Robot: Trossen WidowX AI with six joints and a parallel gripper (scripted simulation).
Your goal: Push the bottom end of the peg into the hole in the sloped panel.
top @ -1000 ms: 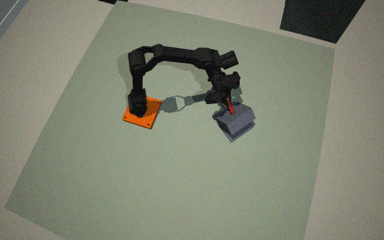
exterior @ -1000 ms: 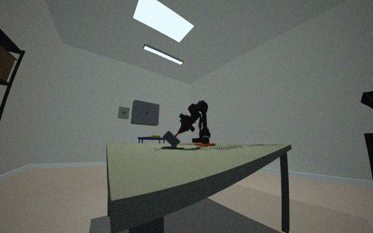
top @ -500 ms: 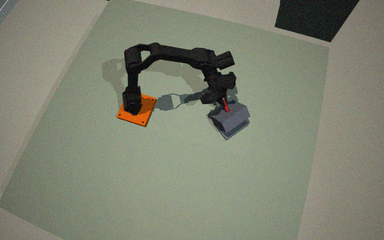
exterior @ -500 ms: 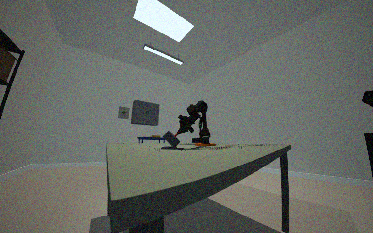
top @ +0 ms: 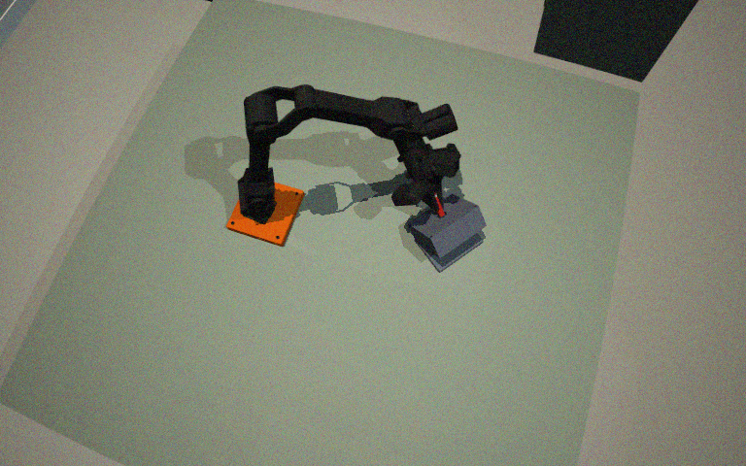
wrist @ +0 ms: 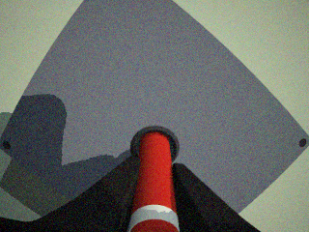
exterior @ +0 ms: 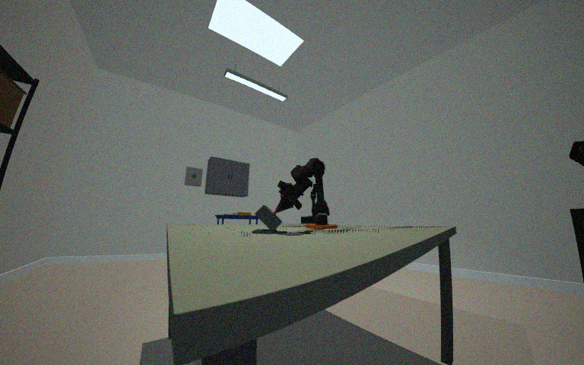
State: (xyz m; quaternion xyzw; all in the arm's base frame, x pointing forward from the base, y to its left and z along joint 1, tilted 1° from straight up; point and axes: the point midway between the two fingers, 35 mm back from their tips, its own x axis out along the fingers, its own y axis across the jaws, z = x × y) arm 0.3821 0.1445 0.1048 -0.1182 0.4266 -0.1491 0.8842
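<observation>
My gripper tip is now 10 mm past the red peg, 10 mm to the right of it and 10 mm below it. Also, from my gripper tip: grey sloped panel 30 mm ahead, 20 mm to the right, 30 mm below.
</observation>
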